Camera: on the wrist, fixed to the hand. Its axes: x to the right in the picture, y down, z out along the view.
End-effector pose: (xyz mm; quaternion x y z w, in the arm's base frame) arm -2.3 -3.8 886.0 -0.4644 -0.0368 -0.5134 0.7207
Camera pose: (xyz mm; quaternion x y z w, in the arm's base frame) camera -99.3 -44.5 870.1 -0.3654 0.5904 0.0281 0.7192
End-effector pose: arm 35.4 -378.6 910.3 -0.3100 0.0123 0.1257 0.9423
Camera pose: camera 31.6 -482.6 888.0 -0.4434 0.4256 0.6449 0.4543
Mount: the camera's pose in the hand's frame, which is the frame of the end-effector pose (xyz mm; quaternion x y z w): -25.3 -66.8 -78.9 -0.2314 0.2513 0.6771 0.6518
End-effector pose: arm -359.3 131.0 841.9 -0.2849 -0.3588 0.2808 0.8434
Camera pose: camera -295.7 46.4 830.4 -0.6943 0.1060 0.5994 0.3838
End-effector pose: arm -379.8 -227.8 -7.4 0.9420 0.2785 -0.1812 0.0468
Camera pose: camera -410.8 -169.6 76.1 0.8373 -0.4026 0.2148 0.3012
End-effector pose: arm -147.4 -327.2 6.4 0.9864 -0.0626 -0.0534 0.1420
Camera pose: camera -155.4 -238.5 64.7 0.5811 -0.6607 0.2947 0.3727
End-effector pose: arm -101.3 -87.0 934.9 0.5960 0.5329 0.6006 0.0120
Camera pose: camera -192.9 -124.0 895.4 -0.5956 0.1922 -0.6727 0.3948
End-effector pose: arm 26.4 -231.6 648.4 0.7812 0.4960 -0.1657 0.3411
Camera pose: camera -50.6 -174.9 695.1 0.8077 -0.0816 0.4340 0.3906
